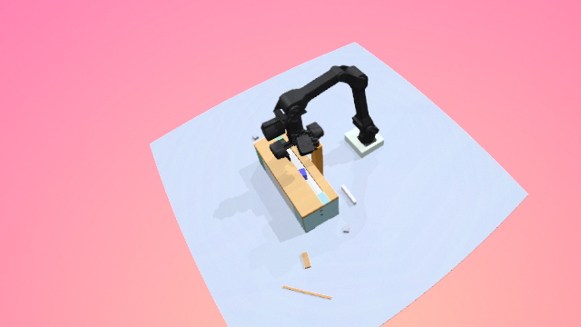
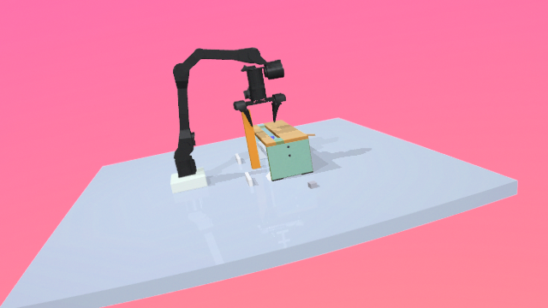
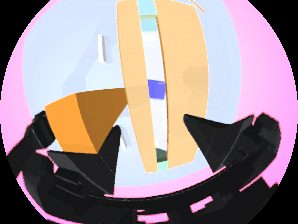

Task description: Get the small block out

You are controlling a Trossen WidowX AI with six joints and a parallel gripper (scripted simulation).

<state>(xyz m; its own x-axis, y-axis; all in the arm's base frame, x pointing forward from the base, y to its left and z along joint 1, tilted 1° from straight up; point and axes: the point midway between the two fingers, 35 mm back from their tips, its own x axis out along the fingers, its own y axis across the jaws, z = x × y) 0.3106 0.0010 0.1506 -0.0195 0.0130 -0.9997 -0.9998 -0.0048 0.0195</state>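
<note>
The box is 10 mm to the left of my gripper tip and 100 mm below it. The rest, counted from my gripper tip: thin stick: 230 mm ahead, 410 mm to the left, 160 mm below; then blue block: 20 mm ahead, 30 mm to the left, 70 mm below; then orange bar: 50 mm behind, 30 mm to the left, 50 mm below.
</note>
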